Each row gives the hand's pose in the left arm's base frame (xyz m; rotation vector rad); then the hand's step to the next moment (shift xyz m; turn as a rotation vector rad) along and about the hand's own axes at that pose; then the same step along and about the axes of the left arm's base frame.
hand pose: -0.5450 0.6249 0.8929 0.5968 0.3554 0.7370
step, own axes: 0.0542 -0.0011 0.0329 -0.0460 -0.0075 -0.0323
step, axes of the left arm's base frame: 0.0546 0.0256 0.0197 -0.0441 -0.0250 -0.0254
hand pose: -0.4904 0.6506 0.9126 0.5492 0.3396 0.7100
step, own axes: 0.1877 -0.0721 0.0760 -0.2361 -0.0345 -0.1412
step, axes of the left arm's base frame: 0.2071 0.0576 -0.0010 -0.2169 -0.1346 -0.1082
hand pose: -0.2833 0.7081 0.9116 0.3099 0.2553 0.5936
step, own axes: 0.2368 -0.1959 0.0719 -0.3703 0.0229 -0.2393
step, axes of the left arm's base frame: 0.3118 -0.0312 -0.0381 -0.3849 -0.1469 -0.1586
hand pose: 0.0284 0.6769 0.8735 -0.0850 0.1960 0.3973
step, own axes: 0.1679 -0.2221 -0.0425 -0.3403 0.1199 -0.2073
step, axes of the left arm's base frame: 0.2315 -0.1461 -0.0664 -0.3903 -0.0427 -0.1378
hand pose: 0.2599 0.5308 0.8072 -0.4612 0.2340 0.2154
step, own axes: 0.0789 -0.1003 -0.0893 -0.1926 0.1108 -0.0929
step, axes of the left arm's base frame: 0.0853 -0.1169 -0.0576 -0.2277 0.0247 -0.0745
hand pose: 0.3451 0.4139 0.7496 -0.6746 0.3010 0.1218
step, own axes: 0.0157 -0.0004 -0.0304 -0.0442 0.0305 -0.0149
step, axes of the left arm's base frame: 0.0079 -0.0193 -0.0272 -0.0518 0.0137 -0.0154
